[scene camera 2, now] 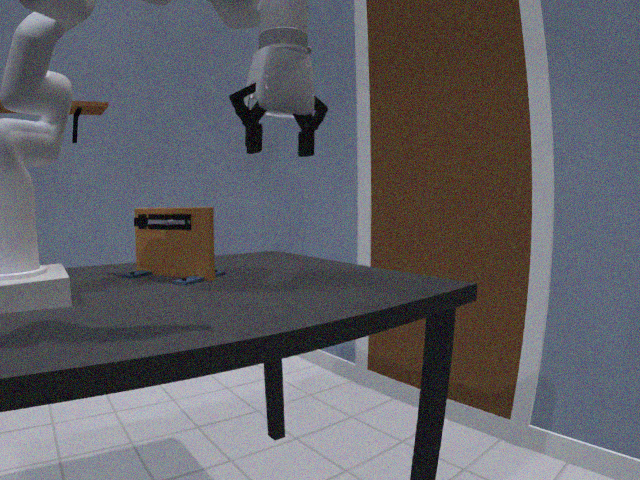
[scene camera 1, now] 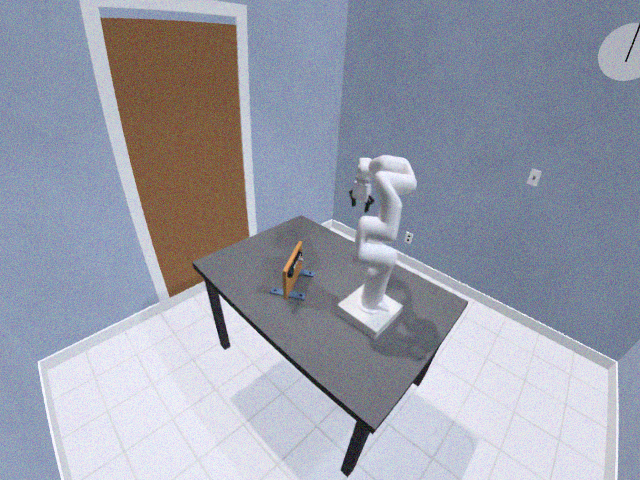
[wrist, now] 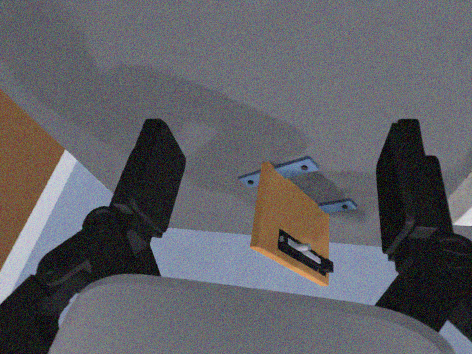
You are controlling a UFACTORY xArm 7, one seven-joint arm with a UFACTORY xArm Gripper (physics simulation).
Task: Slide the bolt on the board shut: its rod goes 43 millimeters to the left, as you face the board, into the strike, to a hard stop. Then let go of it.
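Where they show: gripper, fingertip midpoint: (scene camera 2: 280, 154) (scene camera 1: 359, 208) (wrist: 272, 141); arm's base, origin of the base link: (scene camera 2: 19, 274) (scene camera 1: 370, 303).
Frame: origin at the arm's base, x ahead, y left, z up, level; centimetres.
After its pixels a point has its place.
An orange board (scene camera 1: 290, 283) {z 0.4, x 36.8, y 12.8 cm} (scene camera 2: 175, 253) {z 0.7, x 40.5, y 4.3 cm} (wrist: 290, 210) {z 1.4, x 41.4, y 2.3 cm} stands upright on the dark table (scene camera 1: 320, 330) {z -5.3, x 11.2, y 22.8 cm} (scene camera 2: 310, 304) {z -5.3, x 46.3, y -37.5 cm}. A black bolt housing with a light rod (scene camera 2: 169, 222) {z 8.6, x 38.1, y 2.4 cm} (wrist: 312, 255) {z 8.4, x 37.3, y 8.5 cm} is mounted along the board's upper part; in scene camera 1 the bolt (scene camera 1: 295, 264) {z 9.0, x 37.5, y 8.3 cm} is seen nearly edge-on. A small pale knob (wrist: 303, 247) {z 8.8, x 38.5, y 2.6 cm} stands out from the rod in the wrist view. The rod's exact position relative to the strike is too small to tell. My gripper (scene camera 1: 360, 205) {z 20.2, x 34.0, y -43.9 cm} (scene camera 2: 279, 147) {z 20.2, x 34.0, y -43.9 cm} (wrist: 272, 141) {z 20.2, x 34.0, y -43.9 cm} is open and empty, high above the table and apart from the board.
Blue feet (scene camera 1: 286, 294) {z -1.9, x 34.9, y 17.8 cm} (scene camera 2: 188, 280) {z -4.5, x 38.9, y -5.2 cm} (wrist: 305, 166) {z -4.3, x 37.9, y -4.9 cm} with dark holes carry the board. The arm's white base (scene camera 1: 369, 322) {z -0.2, x -4.9, y 10.0 cm} (scene camera 2: 36, 294) {z -2.4, x 2.1, y -10.6 cm} stands on the table near the board. A brown door (scene camera 1: 180, 144) (scene camera 2: 449, 196) is in the wall beyond the table.
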